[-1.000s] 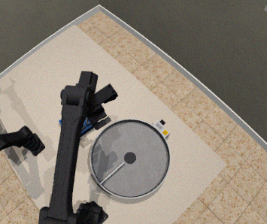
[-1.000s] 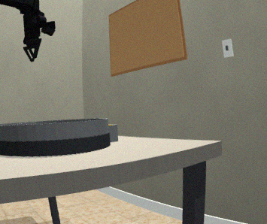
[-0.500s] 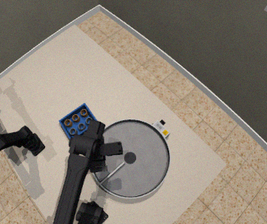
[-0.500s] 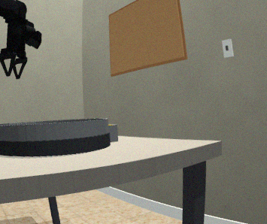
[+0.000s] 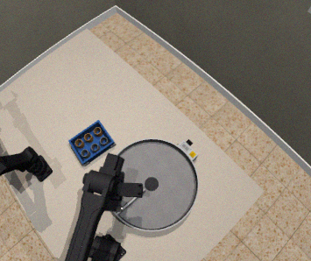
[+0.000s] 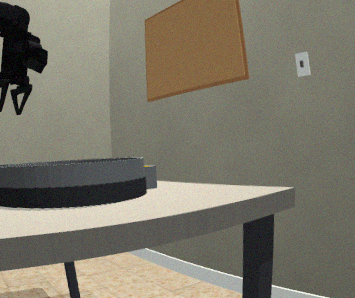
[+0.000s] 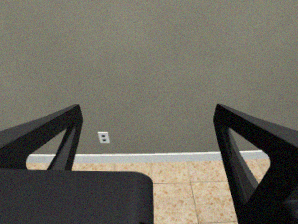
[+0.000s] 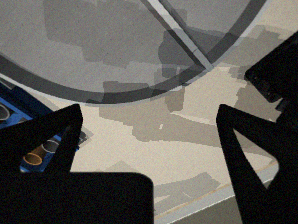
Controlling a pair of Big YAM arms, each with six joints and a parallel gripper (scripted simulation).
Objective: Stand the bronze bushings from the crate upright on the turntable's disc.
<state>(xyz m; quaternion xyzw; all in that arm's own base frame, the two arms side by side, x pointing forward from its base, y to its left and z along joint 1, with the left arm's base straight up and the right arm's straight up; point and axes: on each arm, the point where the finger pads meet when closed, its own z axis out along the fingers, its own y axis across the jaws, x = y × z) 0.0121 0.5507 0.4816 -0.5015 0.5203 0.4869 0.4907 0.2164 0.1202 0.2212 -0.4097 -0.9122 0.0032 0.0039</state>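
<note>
My right hand is 310 mm to the right of the blue crate, 200 mm above it and 70 mm short of it. The rest, counted from my right hand: turntable disc: 170 mm below, 130 mm ahead, 50 mm to the right.
</note>
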